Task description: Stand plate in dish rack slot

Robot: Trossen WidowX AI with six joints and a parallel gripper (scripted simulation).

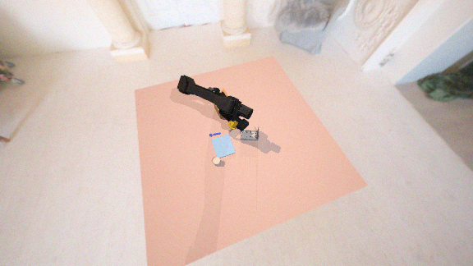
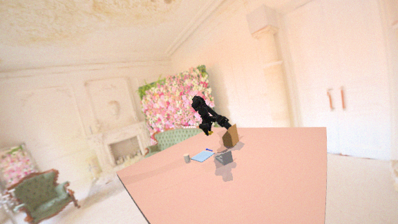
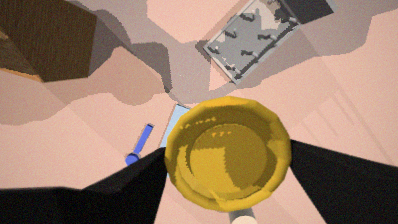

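Now: gripper tip 40 mm short of the dish rack, 100 mm to the right of it and 160 mm above it. Round my gripper tip: pale cup: 100 mm ahead, 190 mm to the right, 160 mm below; then light blue mat: 20 mm ahead, 100 mm to the right, 180 mm below; then yellow plate: 10 mm above.
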